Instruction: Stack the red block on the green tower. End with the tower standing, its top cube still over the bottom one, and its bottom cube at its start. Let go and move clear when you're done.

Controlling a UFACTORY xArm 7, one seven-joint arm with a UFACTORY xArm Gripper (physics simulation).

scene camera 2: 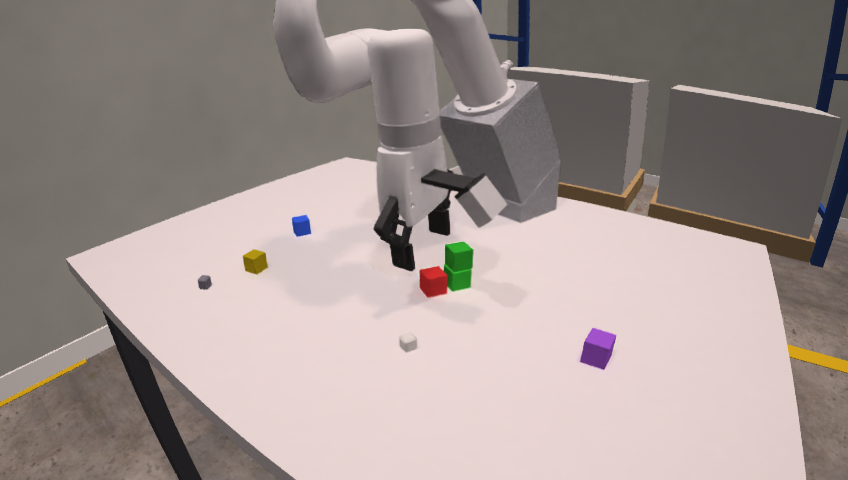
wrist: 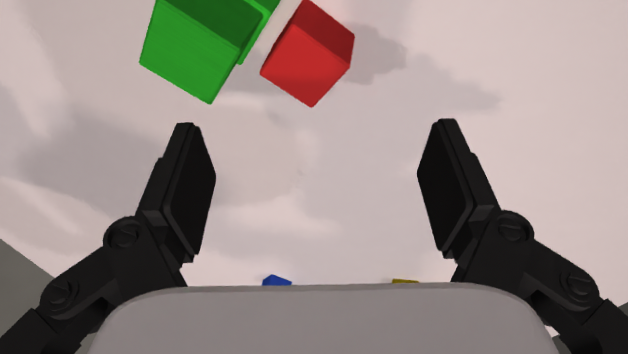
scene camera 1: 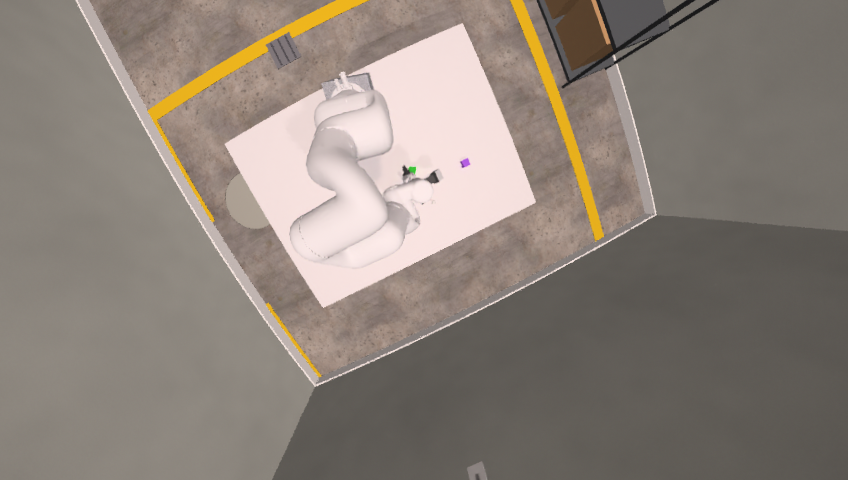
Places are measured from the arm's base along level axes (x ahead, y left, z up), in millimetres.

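Pixels of known places: gripper, fingertip midpoint: [scene camera 2: 423,249] [wrist: 316,147]; arm's base, origin of the base link: [scene camera 2: 486,97].
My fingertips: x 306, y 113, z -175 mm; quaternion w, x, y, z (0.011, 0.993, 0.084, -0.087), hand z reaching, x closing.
Observation:
Ahead of a thing's pixels: the offset from my fingertips to its middle. Level surfaces: height alone.
The green tower is two cubes high and upright: the top green cube {dx -52, dy +22, dz -23 mm} [scene camera 1: 412,170] [scene camera 2: 458,256] [wrist: 187,55] rests on the bottom green cube {dx -50, dy +22, dz -53 mm} [scene camera 2: 458,278]. The red block {dx -14, dy +7, dz -53 mm} [scene camera 2: 433,281] [wrist: 309,62] sits flat on the table close beside the tower's base, with a narrow gap between them in the wrist view. It does not show in scene camera 1, where the arm covers part of the table. My gripper [scene camera 2: 421,249] [wrist: 316,147] is open and empty. It hangs above the table, set off from the red block and the tower, which both lie beyond the fingertips in the wrist view.
On the white table {dz -69 mm} [scene camera 1: 476,77] [scene camera 2: 654,267] stand a purple cube {dx -14, dy +267, dz -53 mm} [scene camera 1: 464,162] [scene camera 2: 598,348], a small white cube {dx +110, dy +74, dz -60 mm} [scene camera 2: 408,342], a yellow cube {dx +134, dy -253, dz -54 mm} [scene camera 2: 255,261], a small grey cube {dx +228, dy -262, dz -60 mm} [scene camera 2: 204,281] and a blue cube {dx -10, dy -323, dz -54 mm} [scene camera 2: 301,226] [wrist: 276,280].

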